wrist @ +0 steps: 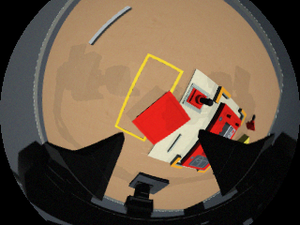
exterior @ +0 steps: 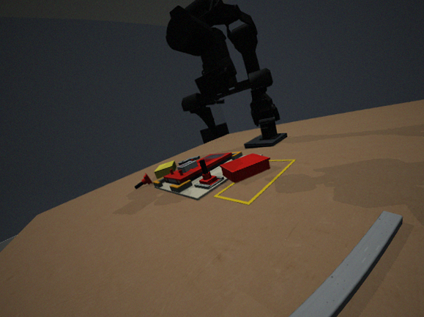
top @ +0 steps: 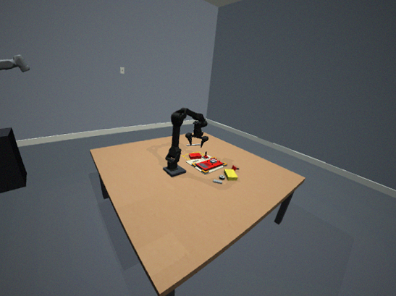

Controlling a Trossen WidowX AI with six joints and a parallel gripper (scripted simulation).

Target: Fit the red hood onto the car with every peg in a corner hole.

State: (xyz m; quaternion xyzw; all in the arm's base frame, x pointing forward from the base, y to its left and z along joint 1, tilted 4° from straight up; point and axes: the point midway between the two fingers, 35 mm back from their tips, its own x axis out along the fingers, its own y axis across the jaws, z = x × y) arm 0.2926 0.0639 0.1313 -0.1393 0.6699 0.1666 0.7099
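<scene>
My gripper tip is 8 cm above the red hood, 1 cm to the left of it and 1 cm past it. From my gripper tip the other things lie so: grey strip: 21 cm to the left, 18 cm ahead, 9 cm below; then pale jig plate: 16 cm to the right, 9 cm below; then yellow block: 38 cm to the right, 8 cm below.
</scene>
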